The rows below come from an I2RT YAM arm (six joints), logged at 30 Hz.
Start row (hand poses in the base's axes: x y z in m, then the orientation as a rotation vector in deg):
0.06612, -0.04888, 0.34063, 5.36, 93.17, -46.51
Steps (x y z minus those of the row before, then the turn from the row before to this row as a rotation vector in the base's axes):
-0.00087, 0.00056, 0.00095, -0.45, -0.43, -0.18
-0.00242, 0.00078, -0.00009, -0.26, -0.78, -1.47
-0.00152, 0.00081, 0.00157, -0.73, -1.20, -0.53
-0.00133, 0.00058, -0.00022, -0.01, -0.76, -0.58
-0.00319, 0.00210, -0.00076, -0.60, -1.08, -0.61
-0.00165, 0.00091, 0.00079, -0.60, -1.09, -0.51
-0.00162, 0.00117, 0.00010, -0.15, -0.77, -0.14
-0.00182, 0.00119, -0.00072, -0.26, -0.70, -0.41
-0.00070, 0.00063, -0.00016, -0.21, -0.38, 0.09
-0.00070, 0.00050, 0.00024, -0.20, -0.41, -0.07
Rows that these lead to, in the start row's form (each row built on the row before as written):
0.06525, -0.04832, 0.34158, 5.36, 92.59, -46.94
0.06283, -0.04754, 0.34149, 6.68, 91.84, -48.15
0.06131, -0.04673, 0.34306, 7.07, 90.43, -48.92
0.05998, -0.04615, 0.34284, 7.84, 89.75, -49.24
0.05679, -0.04405, 0.34208, 8.34, 88.50, -49.97
0.05514, -0.04314, 0.34287, 8.76, 87.23, -50.62
0.05352, -0.04197, 0.34297, 9.08, 86.45, -50.69
0.05170, -0.04078, 0.34225, 9.50, 85.69, -51.07
0.05100, -0.04015, 0.34209, 9.44, 85.24, -51.08
0.05030, -0.03965, 0.34233, 9.52, 84.77, -51.20

